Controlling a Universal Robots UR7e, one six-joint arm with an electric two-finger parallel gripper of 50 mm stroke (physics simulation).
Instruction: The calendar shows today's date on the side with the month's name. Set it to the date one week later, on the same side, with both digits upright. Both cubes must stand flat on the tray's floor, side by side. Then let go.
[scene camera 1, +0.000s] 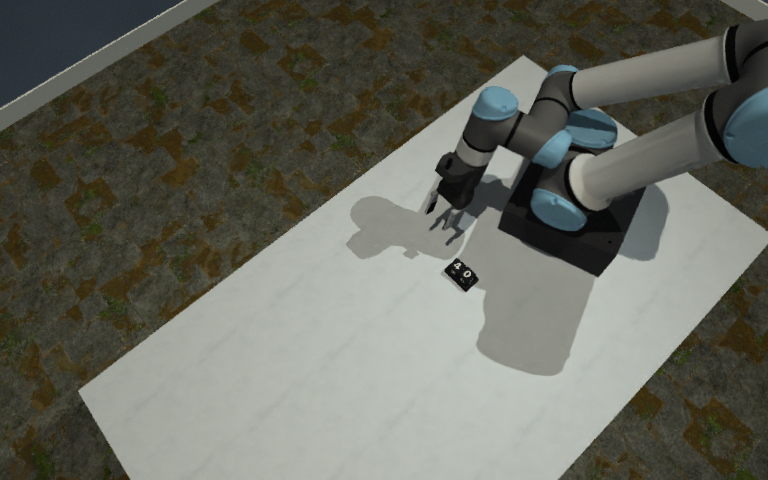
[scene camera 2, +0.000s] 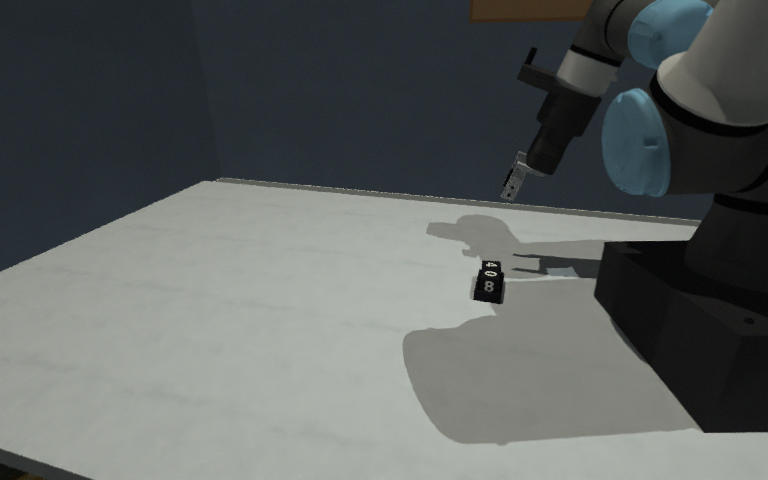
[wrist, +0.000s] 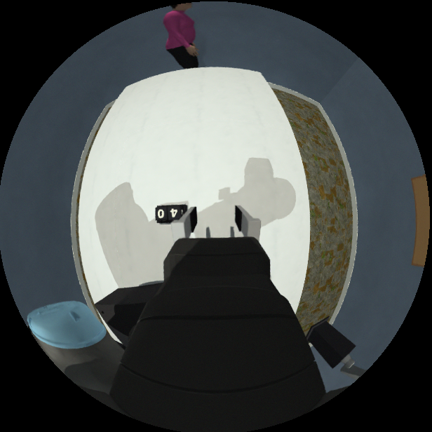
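Note:
Two black cubes with white digits sit side by side in the small black tray (scene camera 1: 465, 289) (scene camera 2: 487, 297). One cube (scene camera 1: 457, 265) (scene camera 2: 491, 264) (wrist: 174, 213) has a 4 on top. The other cube (scene camera 1: 467, 274) (scene camera 2: 490, 273) (wrist: 161, 213) has a 0 on top and an 8 on the side facing scene camera 2. Faint marks show on the faces below in scene camera 1, too small to read. No month's name can be read. My gripper (scene camera 1: 438, 215) (scene camera 2: 508, 192) (wrist: 215, 213) is open and empty, tilted, above the table and apart from the cubes, towards the back edge. The tray's floor is hidden.
The white table (scene camera 1: 271, 362) (scene camera 2: 226, 339) (wrist: 200, 125) carries the tray and the black robot base (scene camera 1: 555, 243) (scene camera 2: 656, 316), which stands to the right of the tray. Arm shadows lie around the tray. A person (wrist: 180, 32) stands beyond the table in the wrist view.

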